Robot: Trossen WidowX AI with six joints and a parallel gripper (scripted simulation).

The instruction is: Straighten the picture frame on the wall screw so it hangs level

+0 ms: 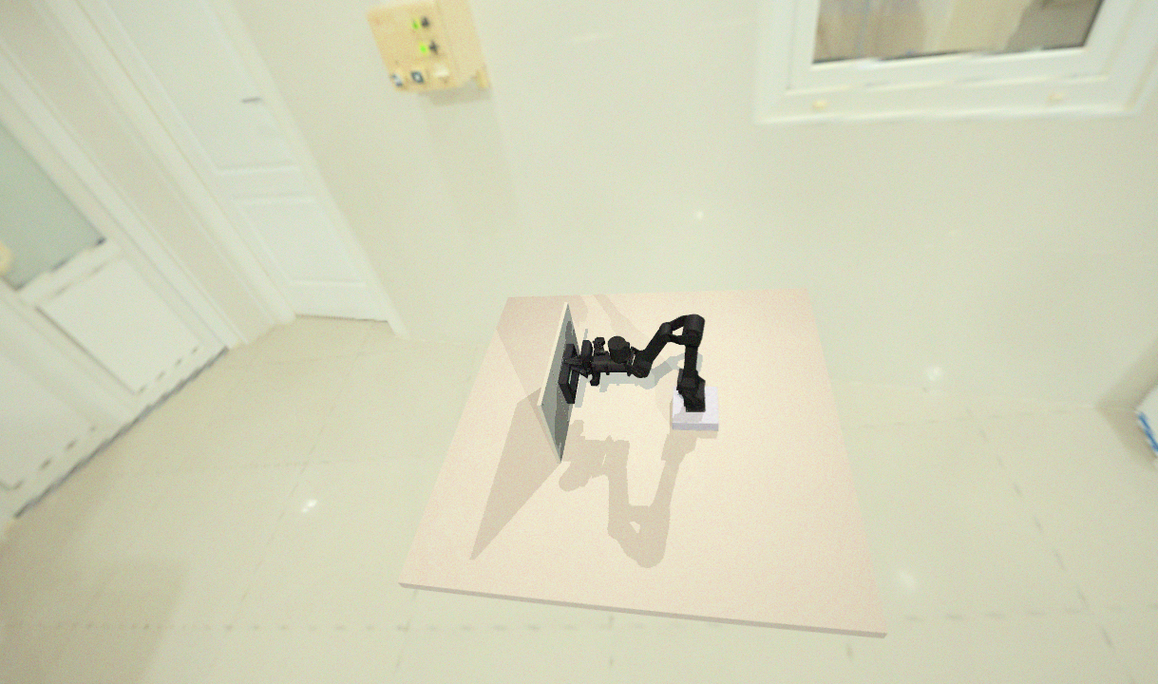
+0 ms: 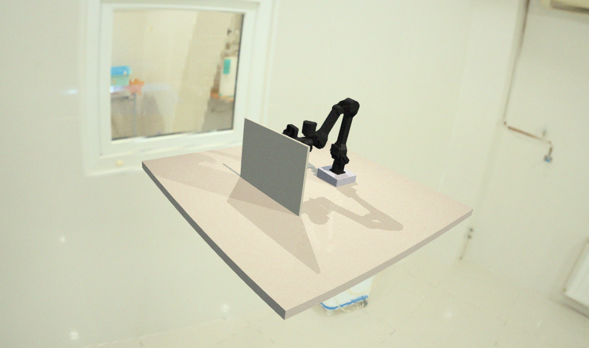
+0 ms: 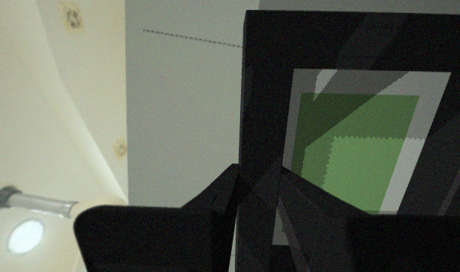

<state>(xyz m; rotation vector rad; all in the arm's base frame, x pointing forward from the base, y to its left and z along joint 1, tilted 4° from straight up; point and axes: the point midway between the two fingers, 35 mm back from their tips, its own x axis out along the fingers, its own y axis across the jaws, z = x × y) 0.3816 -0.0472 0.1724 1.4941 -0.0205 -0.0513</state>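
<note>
Now: the picture frame 50 mm below my gripper tip. Round my gripper tip: wall panel 70 mm below, 20 mm ahead, 10 mm to the left.
</note>
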